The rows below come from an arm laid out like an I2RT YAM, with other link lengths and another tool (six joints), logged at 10 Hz.
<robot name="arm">
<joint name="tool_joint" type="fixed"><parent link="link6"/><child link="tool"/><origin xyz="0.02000 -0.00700 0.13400" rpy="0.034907 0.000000 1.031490"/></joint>
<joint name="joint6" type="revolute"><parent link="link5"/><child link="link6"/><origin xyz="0.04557 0.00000 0.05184" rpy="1.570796 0.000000 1.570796"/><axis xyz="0 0 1"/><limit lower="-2.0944" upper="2.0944"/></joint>
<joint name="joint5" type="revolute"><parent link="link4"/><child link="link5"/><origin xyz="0.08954 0.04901 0.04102" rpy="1.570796 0.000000 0.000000"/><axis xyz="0 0 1"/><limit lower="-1.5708" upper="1.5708"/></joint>
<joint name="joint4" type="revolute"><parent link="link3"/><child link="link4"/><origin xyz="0.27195 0.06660 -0.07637" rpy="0.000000 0.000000 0.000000"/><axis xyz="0 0 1"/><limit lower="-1.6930" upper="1.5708"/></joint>
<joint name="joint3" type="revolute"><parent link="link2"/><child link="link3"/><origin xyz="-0.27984 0.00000 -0.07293" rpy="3.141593 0.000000 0.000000"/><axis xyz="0 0 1"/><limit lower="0.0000" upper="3.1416"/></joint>
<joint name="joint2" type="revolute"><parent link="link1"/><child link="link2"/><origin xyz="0.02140 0.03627 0.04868" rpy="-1.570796 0.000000 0.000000"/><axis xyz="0 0 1"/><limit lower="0.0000" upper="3.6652"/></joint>
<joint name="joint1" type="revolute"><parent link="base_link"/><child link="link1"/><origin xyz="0.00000 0.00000 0.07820" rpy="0.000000 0.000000 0.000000"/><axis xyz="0 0 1"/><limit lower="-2.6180" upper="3.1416"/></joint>
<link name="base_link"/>
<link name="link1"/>
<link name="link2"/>
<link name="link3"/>
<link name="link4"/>
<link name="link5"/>
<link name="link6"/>
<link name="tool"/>
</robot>
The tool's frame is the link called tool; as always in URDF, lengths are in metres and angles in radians.
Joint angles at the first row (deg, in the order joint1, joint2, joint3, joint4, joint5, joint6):
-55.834 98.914 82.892 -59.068 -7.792 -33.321
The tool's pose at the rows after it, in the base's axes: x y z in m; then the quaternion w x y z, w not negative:
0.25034 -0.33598 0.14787 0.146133 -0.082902 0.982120 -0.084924
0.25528 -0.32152 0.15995 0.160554 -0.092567 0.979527 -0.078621
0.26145 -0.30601 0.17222 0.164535 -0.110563 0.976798 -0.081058
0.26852 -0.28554 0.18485 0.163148 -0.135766 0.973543 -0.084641
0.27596 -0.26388 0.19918 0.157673 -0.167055 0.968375 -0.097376
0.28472 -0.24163 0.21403 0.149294 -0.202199 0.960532 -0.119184
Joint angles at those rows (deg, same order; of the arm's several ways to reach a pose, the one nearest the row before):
-55.943 96.925 82.892 -60.882 -10.633 -33.562
-54.959 94.892 82.893 -62.588 -12.295 -33.496
-52.949 92.728 82.893 -64.075 -12.251 -33.540
-49.933 90.302 82.893 -65.954 -11.420 -33.540
-46.042 87.548 82.893 -67.527 -9.431 -33.517
-41.145 84.772 82.893 -68.532 -6.240 -33.189

